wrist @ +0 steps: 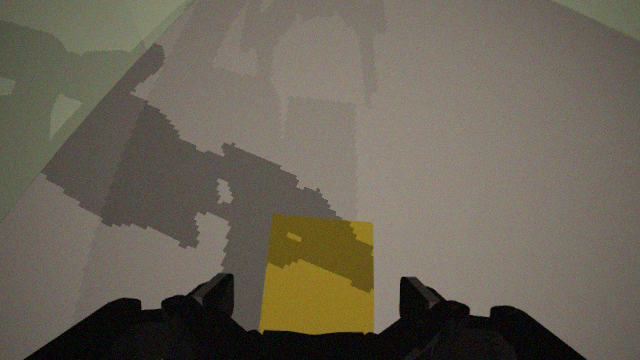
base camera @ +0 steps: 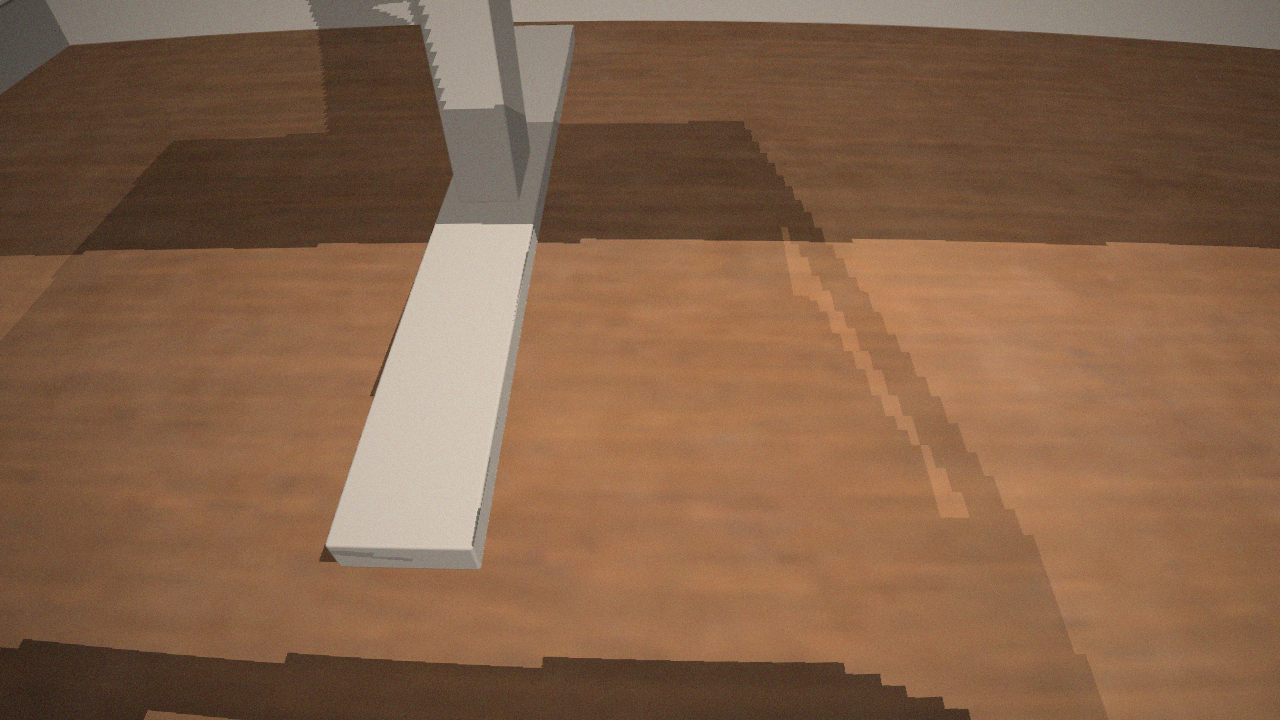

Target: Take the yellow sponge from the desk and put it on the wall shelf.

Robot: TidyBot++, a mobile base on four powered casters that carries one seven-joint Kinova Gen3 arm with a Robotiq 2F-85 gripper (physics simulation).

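Note:
The yellow sponge point(wrist: 320, 300) lies on the grey desk top point(wrist: 475, 175) in the wrist view, at the lower middle, partly in shadow. Its near end is hidden behind the gripper's dark body. My gripper point(wrist: 316, 294) is open, with one fingertip to the left of the sponge and one to the right in the picture, and a gap on each side. How high the fingertips are above the desk is hard to tell. The sponge and the gripper do not show in the base camera view. The wall shelf cannot be made out in either view.
In the base camera view a white desk leg with a long flat foot point(base camera: 429, 385) stands on the brown wooden floor point(base camera: 716, 402). A pale wall point(base camera: 895, 13) runs along the back. Greenish surfaces lie beyond the desk's edges in the wrist view.

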